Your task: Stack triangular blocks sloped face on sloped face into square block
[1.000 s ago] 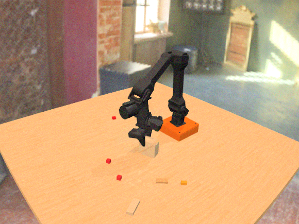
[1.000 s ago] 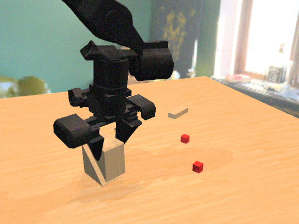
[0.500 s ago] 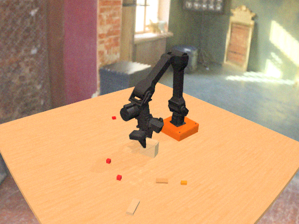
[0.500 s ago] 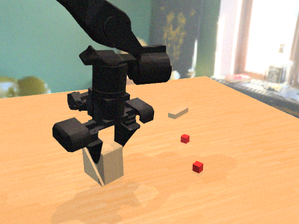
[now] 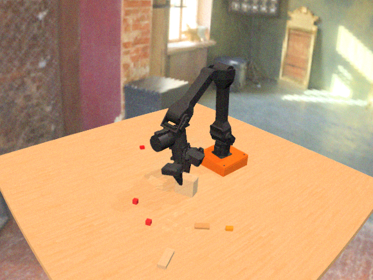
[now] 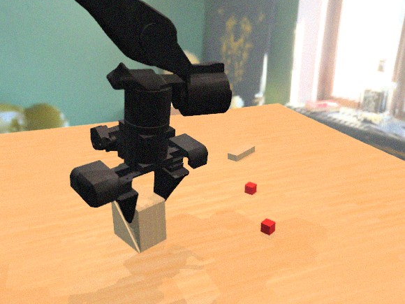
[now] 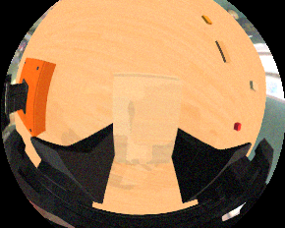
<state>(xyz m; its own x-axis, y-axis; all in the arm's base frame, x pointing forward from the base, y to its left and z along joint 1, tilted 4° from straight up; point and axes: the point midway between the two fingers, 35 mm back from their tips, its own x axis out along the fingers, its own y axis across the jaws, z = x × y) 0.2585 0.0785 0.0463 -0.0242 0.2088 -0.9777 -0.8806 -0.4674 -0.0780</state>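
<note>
Right now the triangular block is 1 cm behind my gripper tip, 2 cm to the left of it and 3 cm below it. From my gripper tip the other things lie so: small orange block (1 cm ahead, 26 cm to the left, 4 cm below); then long tan block (25 cm ahead, 26 cm to the left, 4 cm below).
</note>
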